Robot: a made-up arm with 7 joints.
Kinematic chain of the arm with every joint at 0, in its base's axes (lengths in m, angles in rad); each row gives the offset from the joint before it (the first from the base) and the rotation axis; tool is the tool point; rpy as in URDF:
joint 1: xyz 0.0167 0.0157 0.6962 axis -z
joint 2: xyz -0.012 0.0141 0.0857 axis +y
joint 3: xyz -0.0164 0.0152 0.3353 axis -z
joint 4: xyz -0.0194 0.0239 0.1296 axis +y
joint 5: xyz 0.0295 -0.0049 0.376 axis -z
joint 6: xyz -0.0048 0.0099 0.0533 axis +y
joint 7: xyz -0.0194 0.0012 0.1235 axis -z
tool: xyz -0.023 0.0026 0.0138 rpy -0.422 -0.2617 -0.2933
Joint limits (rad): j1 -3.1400..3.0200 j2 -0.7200..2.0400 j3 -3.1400..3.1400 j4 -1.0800..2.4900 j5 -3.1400..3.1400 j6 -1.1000..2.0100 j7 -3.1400..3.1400
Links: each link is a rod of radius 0.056 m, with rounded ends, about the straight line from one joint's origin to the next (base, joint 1, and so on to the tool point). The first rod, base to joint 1, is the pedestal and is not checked.
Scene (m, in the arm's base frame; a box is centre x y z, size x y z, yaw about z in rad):
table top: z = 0
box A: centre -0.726 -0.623 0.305 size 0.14 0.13 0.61 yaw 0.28
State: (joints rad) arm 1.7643 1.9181 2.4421 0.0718 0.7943 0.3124 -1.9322
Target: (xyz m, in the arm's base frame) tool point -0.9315 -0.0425 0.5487
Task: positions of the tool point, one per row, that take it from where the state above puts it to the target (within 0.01 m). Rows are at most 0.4 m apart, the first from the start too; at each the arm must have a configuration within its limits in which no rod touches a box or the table.
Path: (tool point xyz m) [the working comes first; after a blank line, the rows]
Joints at the target: 2.8981 1.9964 2.2338 0.4484 0.7725 0.2858 -1.9322
Straight joint move there: touches box A.

1: -0.4826 -0.8406 0.6389
2: -0.7260 -0.6230 0.7785
3: -0.8421 -0.4476 0.7016
4: -0.9120 -0.2499 0.6249
5: -0.9315 -0.0425 0.5487

